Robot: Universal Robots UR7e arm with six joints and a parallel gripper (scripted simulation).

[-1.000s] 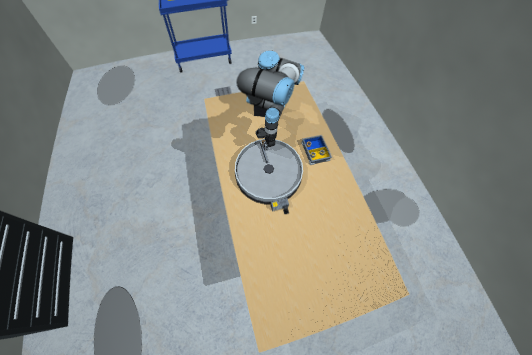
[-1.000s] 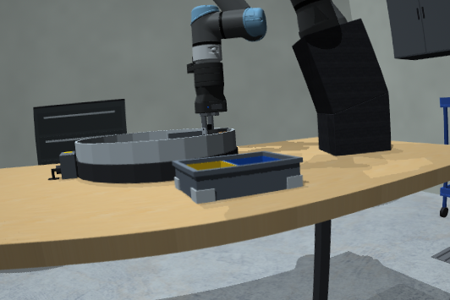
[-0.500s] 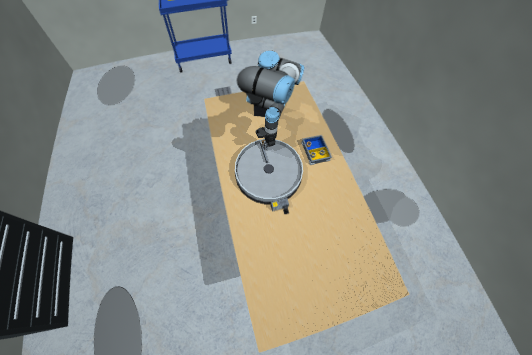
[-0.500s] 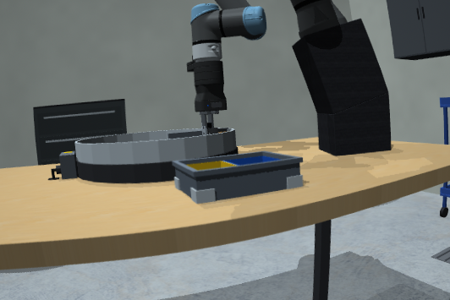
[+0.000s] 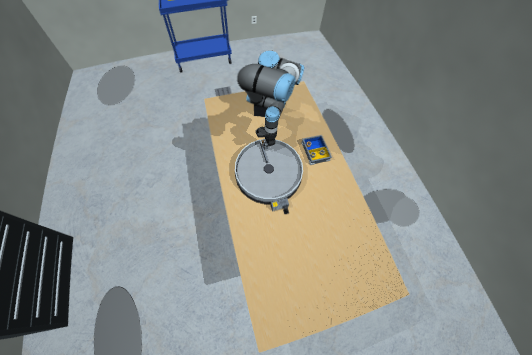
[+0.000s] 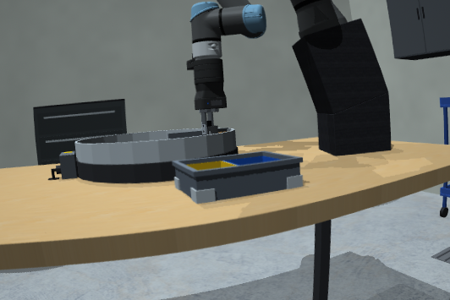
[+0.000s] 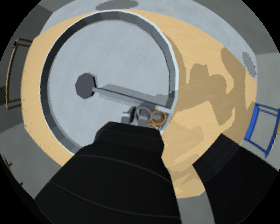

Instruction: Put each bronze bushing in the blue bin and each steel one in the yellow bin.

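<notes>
The grey two-part tray is 13 cm ahead of my hand, 32 cm to the left of it and 7 cm below it. The rest, counted from my hand: round grey turntable 14 cm ahead, 5 cm to the right, 4 cm below.
</notes>
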